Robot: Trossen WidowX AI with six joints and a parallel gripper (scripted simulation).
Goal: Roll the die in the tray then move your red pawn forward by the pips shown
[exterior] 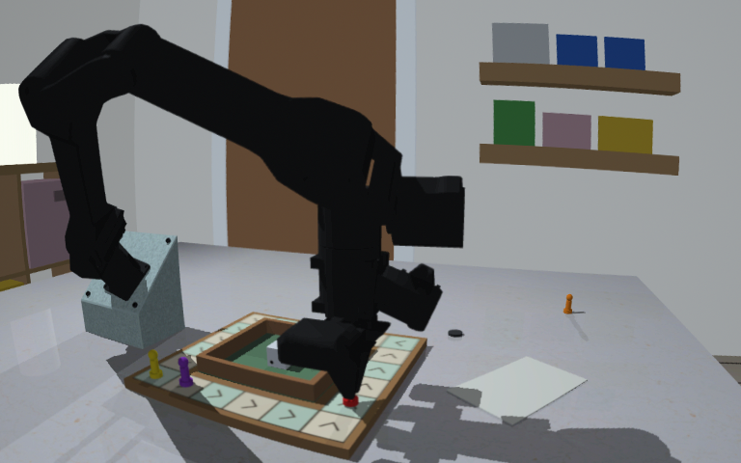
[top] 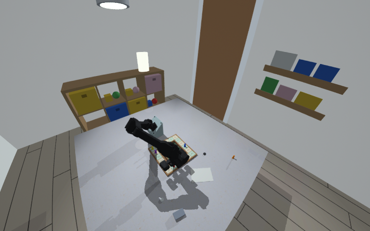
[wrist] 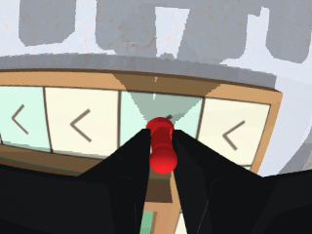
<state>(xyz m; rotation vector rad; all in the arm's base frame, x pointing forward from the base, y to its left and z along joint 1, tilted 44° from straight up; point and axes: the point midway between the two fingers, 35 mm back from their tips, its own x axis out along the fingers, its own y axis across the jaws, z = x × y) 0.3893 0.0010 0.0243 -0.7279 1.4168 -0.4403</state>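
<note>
Now: the red pawn right at my gripper tip. From my gripper tip the other things lie so: purple pawn (18 cm behind, 6 cm to the right); then grey die (12 cm behind, 4 cm to the left); then white sheet (15 cm ahead, 13 cm to the left, 2 cm below).
</note>
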